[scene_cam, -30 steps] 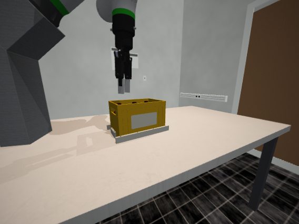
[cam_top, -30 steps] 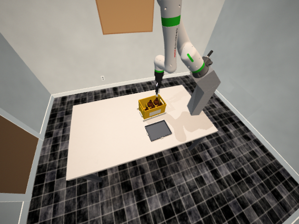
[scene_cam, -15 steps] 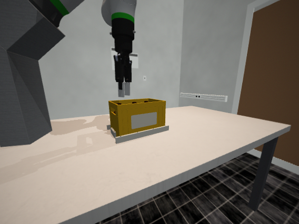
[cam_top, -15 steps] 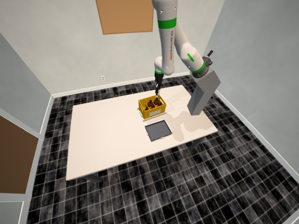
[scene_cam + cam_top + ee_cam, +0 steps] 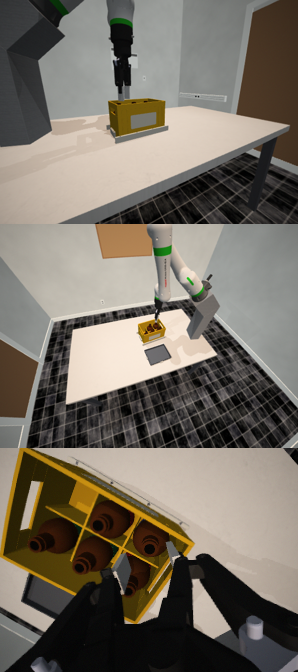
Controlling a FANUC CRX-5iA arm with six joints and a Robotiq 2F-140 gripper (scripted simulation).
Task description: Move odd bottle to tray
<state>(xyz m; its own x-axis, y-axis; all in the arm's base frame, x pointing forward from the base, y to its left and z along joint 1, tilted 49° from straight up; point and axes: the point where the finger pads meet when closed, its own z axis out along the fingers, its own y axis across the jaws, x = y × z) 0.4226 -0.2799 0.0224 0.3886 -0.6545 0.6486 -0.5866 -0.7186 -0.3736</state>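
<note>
Right now my hand is 90 mm short of the crate, 20 mm to the right of it and 140 mm above it. From my hand the other things lie so: brown bottle: 110 mm ahead, 70 mm to the left, 130 mm below; then dark grey tray: 210 mm ahead, 280 mm to the left, 210 mm below.
</note>
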